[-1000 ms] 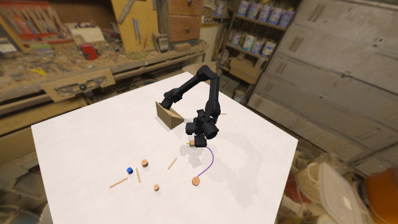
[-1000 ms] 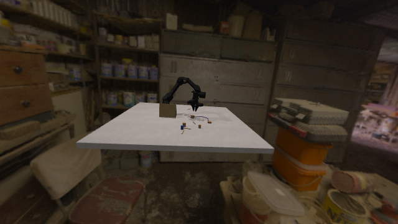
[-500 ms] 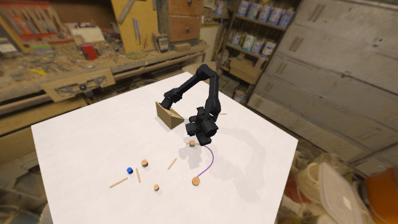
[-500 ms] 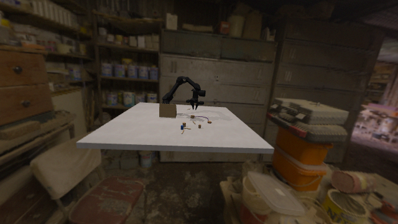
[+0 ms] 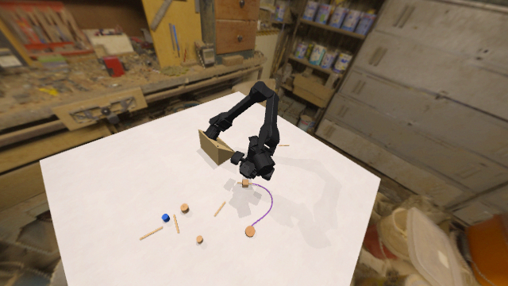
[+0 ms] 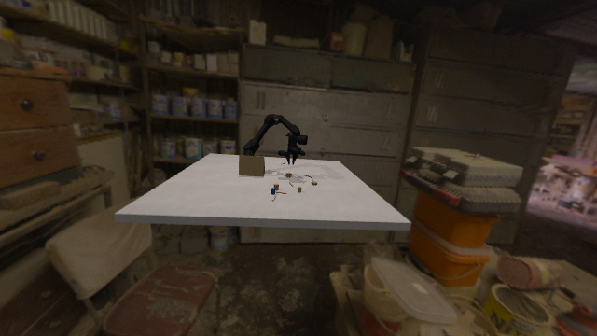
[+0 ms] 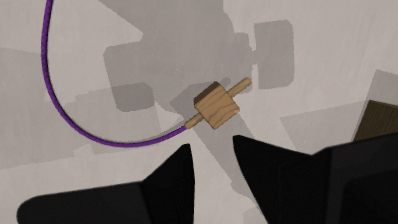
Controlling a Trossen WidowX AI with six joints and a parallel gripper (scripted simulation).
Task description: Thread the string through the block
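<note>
Right now my gripper tip is 10 mm past the small wooden block, 10 mm to the left of it and 70 mm above it. The rest, counted from my gripper tip: round wooden button (170 mm ahead, 130 mm to the right, 80 mm below); then thin wooden stick (80 mm below); then blue cylinder (80 mm behind, 360 mm to the right, 70 mm below).
</note>
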